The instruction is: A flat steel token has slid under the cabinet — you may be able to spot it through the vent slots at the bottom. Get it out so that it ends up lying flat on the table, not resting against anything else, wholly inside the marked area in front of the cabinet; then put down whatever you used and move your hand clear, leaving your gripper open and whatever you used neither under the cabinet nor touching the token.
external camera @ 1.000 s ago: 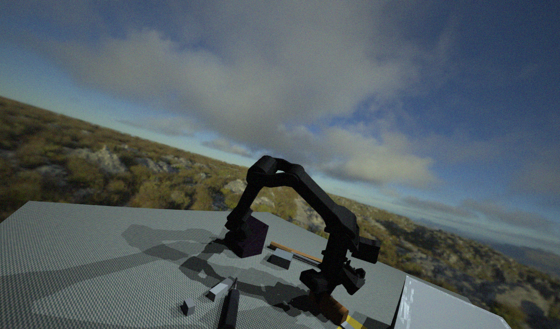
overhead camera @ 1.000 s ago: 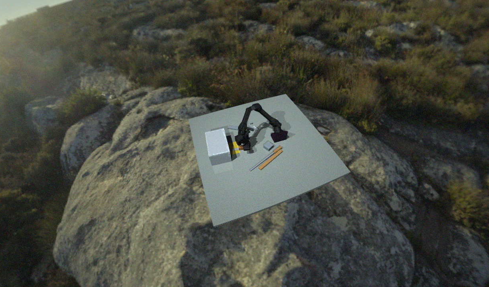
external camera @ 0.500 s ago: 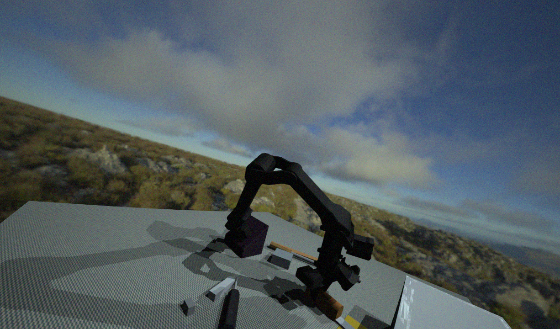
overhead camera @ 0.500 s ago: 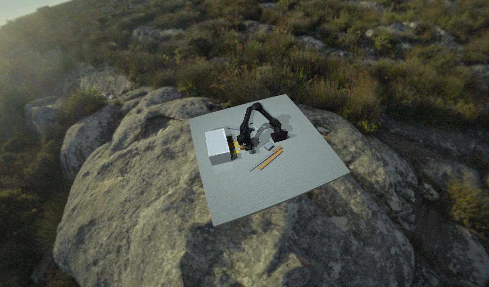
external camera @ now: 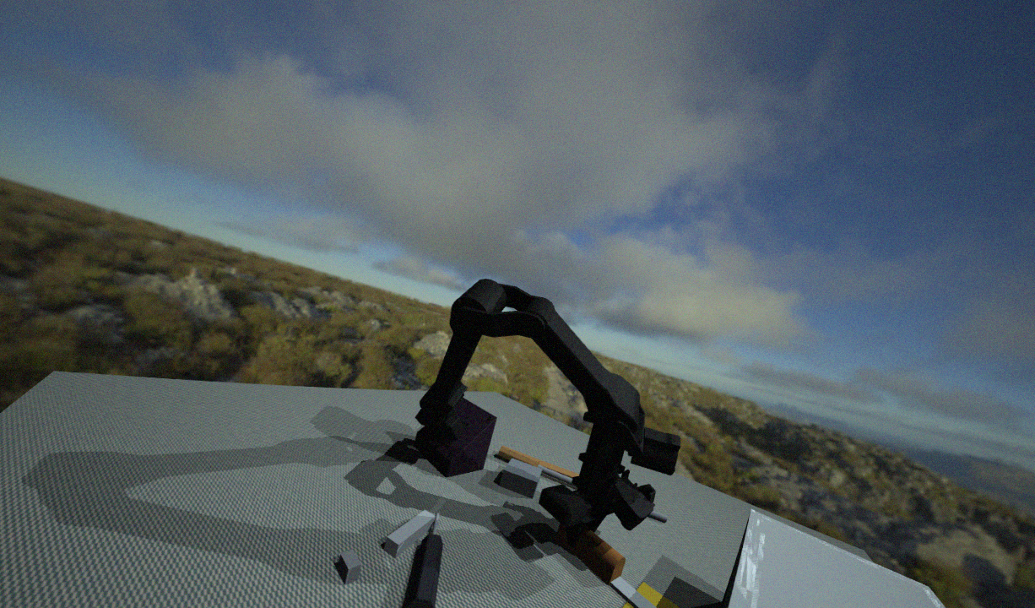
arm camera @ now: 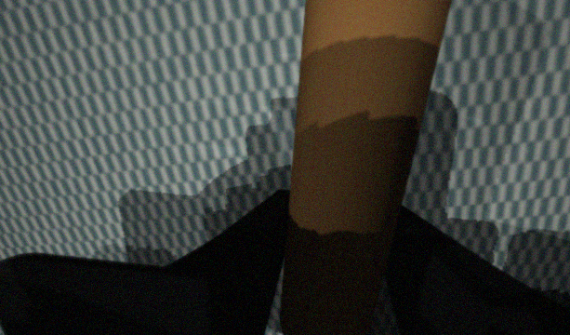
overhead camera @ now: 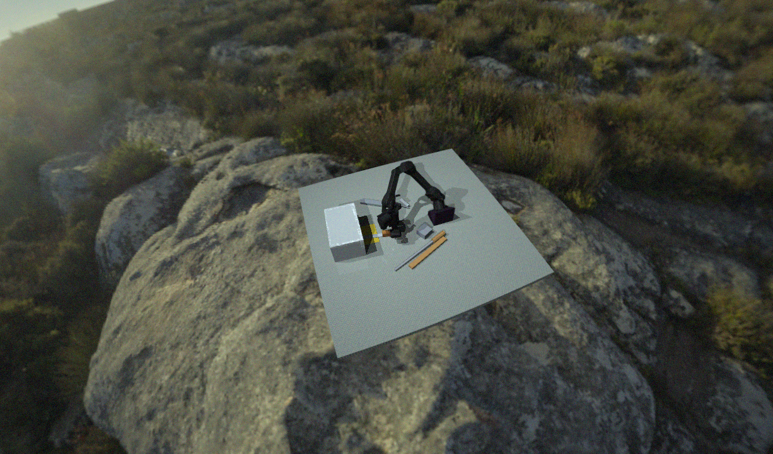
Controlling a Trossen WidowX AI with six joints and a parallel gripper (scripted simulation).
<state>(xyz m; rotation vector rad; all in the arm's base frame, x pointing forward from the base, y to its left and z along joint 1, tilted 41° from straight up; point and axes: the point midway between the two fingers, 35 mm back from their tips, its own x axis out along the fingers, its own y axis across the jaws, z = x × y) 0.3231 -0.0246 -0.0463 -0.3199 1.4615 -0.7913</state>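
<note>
Now: the grey block 170 mm behind my gripper tip, 70 mm to the left of it and 10 mm above it. From my gripper tip the other things lie so: grey bar 170 mm behind, 210 mm to the right; then small grey cube 150 mm behind, 300 mm to the right; then wooden stick 120 mm behind, 220 mm to the left.
</note>
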